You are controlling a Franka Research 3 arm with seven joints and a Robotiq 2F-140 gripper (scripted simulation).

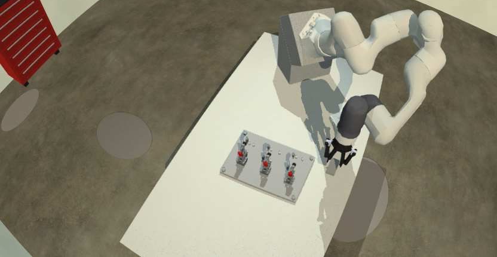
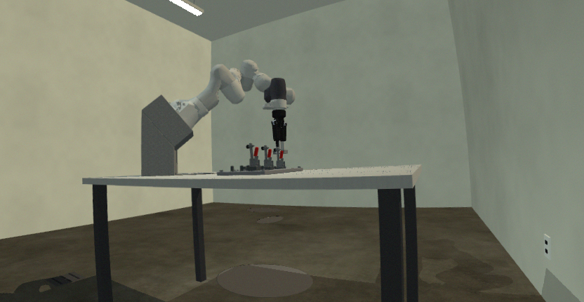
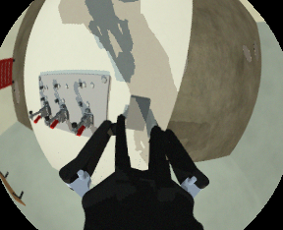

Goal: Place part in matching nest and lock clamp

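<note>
Right now my hand is 30 mm above the pale grey part. The rest, counted from my hand: plate: 80 mm ahead, 260 mm to the right, 120 mm below.
</note>
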